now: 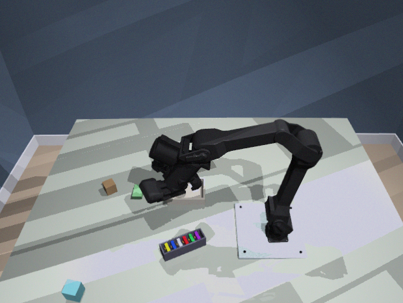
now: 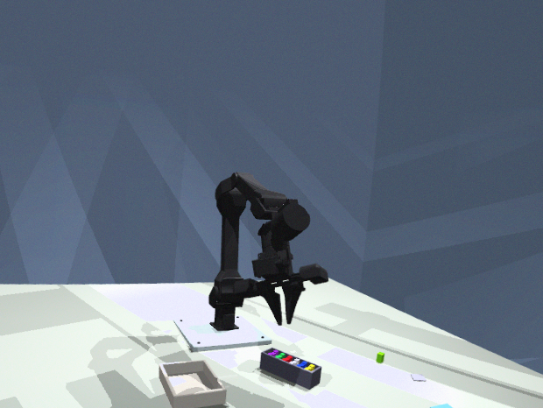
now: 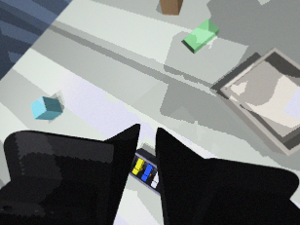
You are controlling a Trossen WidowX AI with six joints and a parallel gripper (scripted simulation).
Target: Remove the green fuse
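My gripper tip is now 130 mm above the green fuse, 90 mm past it and 50 mm to the right of it. From my gripper tip the other things lie so: brown cube (210 mm ahead, 190 mm to the right, 130 mm below); then flat green block (170 mm to the right, 150 mm below, 100 mm ahead); then tray (160 mm to the right, 150 mm below, 70 mm behind).
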